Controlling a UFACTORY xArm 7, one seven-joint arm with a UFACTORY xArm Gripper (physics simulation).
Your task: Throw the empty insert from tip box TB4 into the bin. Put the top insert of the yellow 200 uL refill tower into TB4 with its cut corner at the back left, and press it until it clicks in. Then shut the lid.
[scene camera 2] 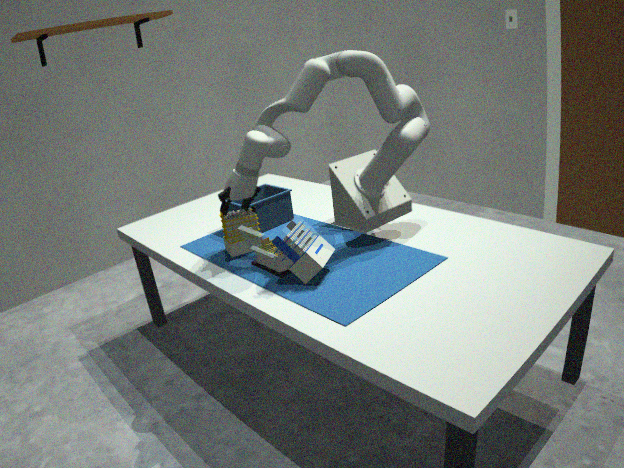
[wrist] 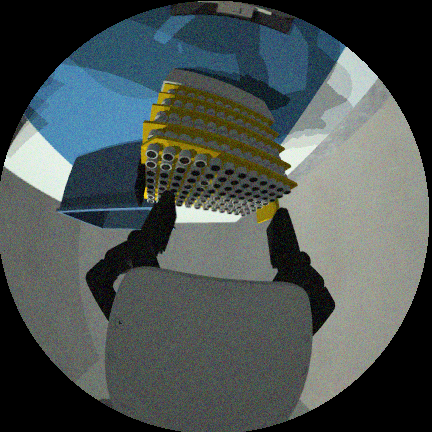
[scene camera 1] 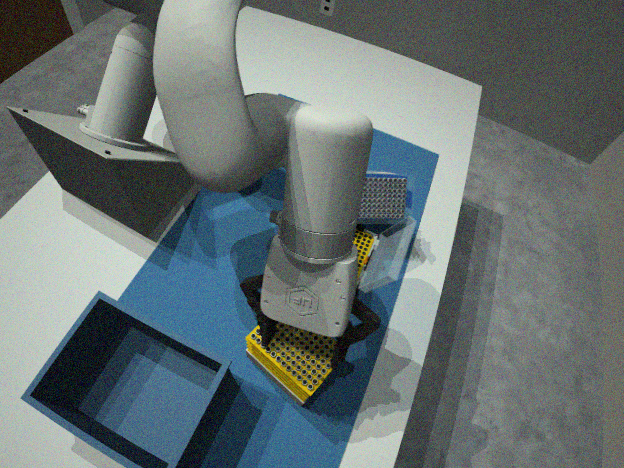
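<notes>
The yellow refill tower point(scene camera 1: 297, 370) point(scene camera 2: 240, 232) point(wrist: 212, 132) stands upright on the mat, several inserts high, with tips in its top insert. My gripper point(scene camera 1: 302, 351) point(scene camera 2: 235, 207) point(wrist: 224, 210) is open and empty at the tower's top, one finger near each side; whether they touch it I cannot tell. An open tip box, apparently TB4, stands behind the tower, partly hidden by my arm. A yellow insert point(scene camera 1: 362, 246) with dark holes lies in it, and its clear lid point(scene camera 1: 387, 257) stands open on the right. The blue bin point(scene camera 1: 163, 338) point(scene camera 2: 277, 211) point(wrist: 100, 175) stands left of the tower. The cut corner is not clear.
A rack of tips with a blue rim point(scene camera 1: 384, 197) stands behind the open tip box; its box point(scene camera 2: 313, 252) shows beside it in the second scene view. The blue mat point(scene camera 1: 216, 322) point(scene camera 2: 372, 272) lies on the white table point(scene camera 1: 433, 110) point(scene camera 2: 468, 322). My arm's base point(scene camera 2: 370, 204) is bolted behind the mat.
</notes>
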